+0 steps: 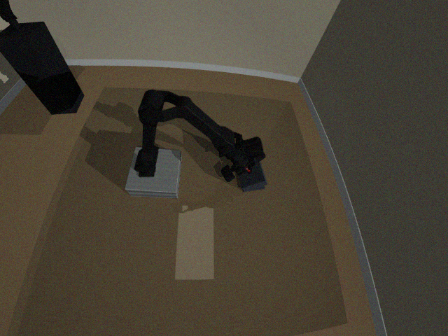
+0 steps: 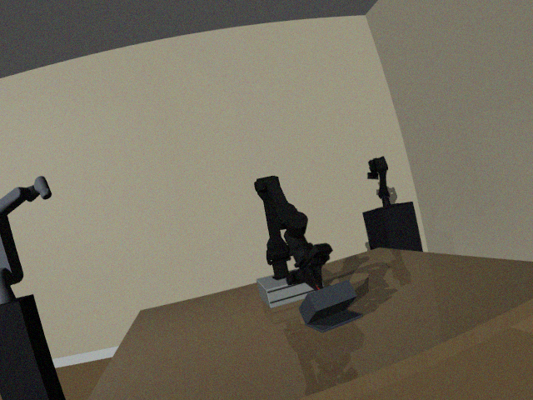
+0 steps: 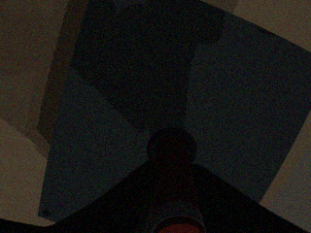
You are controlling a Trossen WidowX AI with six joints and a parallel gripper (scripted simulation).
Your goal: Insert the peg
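My gripper tip is 1 cm below the red round peg and 1 cm past it. From my gripper tip the other things lie so: sloped panel 4 cm below, 2 cm ahead.
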